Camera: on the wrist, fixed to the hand. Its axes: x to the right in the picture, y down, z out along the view.
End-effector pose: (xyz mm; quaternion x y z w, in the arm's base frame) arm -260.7 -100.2 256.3 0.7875 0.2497 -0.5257 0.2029
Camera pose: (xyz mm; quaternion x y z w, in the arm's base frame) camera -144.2 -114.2 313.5 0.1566 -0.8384 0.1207 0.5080
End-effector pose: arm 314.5 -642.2 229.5 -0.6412 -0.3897 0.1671 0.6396
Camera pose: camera 396.6 -712.0 155.8 0.3093 -0.5840 -0.7192 0.2147
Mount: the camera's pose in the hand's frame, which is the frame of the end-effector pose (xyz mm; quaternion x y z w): -18.1 85.0 -97.4 -0.0423 0.1196 -0.9908 0.0464
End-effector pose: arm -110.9 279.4 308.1 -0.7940 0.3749 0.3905 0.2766
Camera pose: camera -147.2 166.9 363.4 -0.4667 -0.7528 -0.3351 0.3213
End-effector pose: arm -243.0 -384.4 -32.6 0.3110 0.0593 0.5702 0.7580
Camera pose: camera -362.9 -348.1 -69.4 -0.1446 0.3775 -0.6849 0.6062
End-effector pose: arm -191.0 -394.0 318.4 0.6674 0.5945 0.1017 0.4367
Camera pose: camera -199.8 -357.5 443.4 -0.5887 0.7368 -0.3230 0.0782
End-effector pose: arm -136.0 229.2 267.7 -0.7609 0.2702 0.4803 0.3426
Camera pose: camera -152.9 102.0 291.6 -0.3750 -0.7207 -0.3967 0.4273
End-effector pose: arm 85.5 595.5 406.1 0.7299 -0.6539 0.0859 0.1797
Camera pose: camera 10.1 641.9 502.0 0.6639 0.7107 -0.1144 0.2025
